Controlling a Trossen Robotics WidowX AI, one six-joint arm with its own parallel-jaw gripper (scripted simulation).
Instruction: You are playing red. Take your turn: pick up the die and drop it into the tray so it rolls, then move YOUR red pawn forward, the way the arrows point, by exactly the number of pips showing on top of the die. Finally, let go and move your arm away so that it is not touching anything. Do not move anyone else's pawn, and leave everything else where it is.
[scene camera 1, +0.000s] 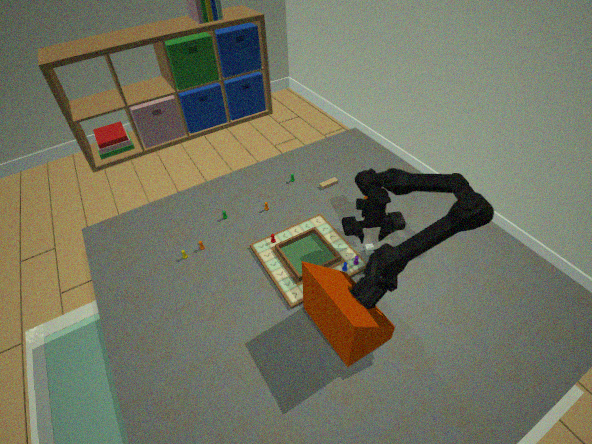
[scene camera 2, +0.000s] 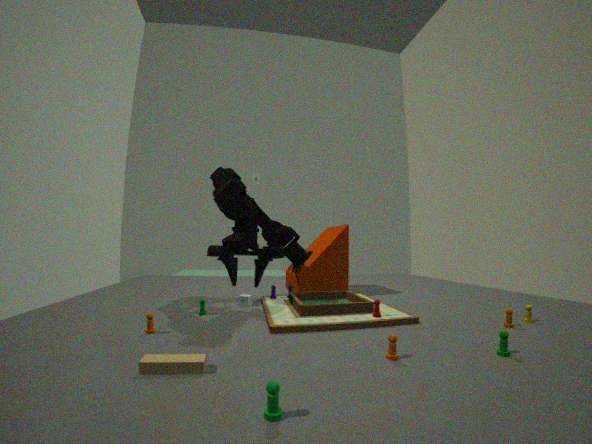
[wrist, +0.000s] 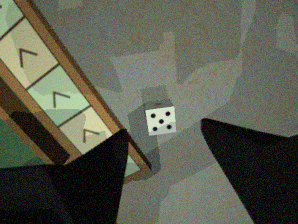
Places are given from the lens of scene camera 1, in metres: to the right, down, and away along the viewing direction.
my gripper (scene camera 1: 370, 241): 0.24, 0.06, 1.13
green tray (scene camera 1: 310, 249): 0.05, 0.09, 1.16
